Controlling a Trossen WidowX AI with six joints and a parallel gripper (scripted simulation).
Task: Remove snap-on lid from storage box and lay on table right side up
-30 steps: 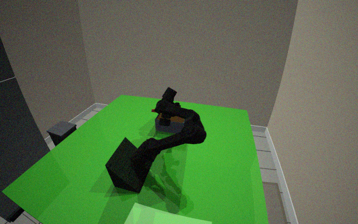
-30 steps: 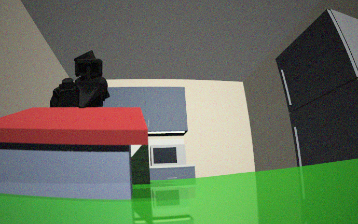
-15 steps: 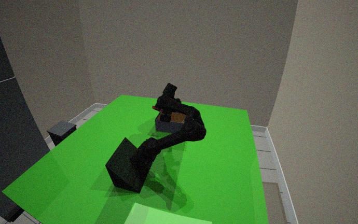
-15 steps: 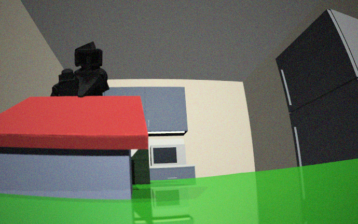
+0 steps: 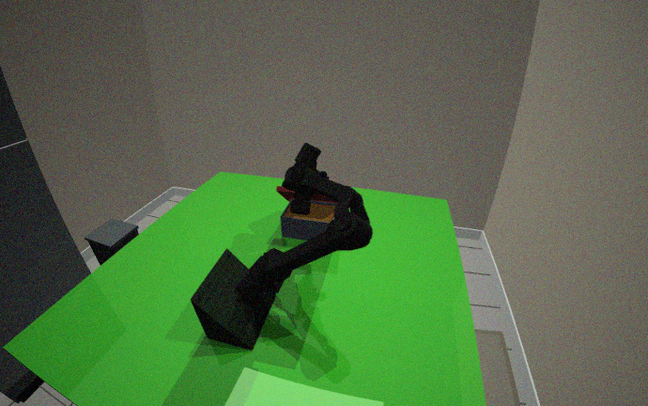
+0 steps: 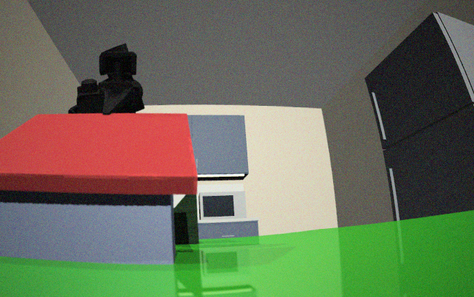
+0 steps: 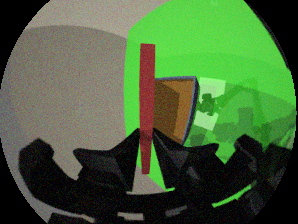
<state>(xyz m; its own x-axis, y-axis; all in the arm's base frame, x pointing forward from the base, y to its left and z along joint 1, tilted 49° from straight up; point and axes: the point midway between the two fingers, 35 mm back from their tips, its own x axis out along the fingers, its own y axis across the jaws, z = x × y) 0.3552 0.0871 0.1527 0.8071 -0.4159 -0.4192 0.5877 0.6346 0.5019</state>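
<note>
The red lid lies 6 cm ahead of my gripper tip, 1 cm to the left of it and 5 cm below it. From my gripper tip the other things lie so: blue-grey storage box: 3 cm ahead, 14 cm below.
</note>
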